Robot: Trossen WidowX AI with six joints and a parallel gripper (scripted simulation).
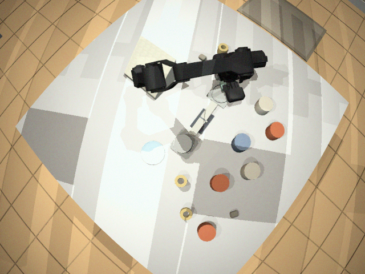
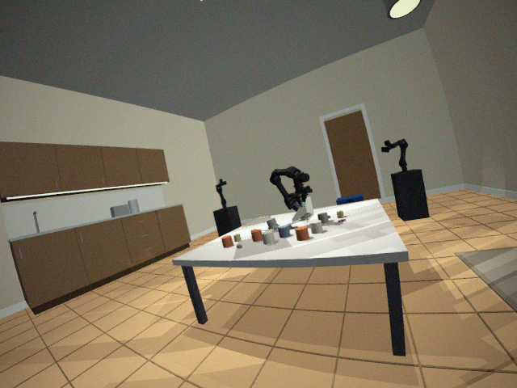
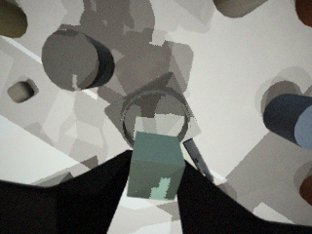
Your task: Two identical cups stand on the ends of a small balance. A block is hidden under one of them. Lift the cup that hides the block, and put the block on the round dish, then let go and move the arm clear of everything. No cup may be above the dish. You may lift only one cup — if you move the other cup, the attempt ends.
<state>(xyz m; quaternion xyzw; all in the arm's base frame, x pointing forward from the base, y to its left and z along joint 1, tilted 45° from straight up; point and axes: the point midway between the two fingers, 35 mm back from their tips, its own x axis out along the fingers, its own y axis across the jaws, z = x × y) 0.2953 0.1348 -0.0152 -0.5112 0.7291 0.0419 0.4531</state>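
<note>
The round pale blue dish lies 80 mm behind my gripper tip, 360 mm to the right of it and 150 mm below it. From my gripper tip the other things lie so: blue cup (200 mm ahead, 110 mm to the right, 120 mm below); small green block (right at my gripper tip); small balance (120 mm to the right, 120 mm below).
</note>
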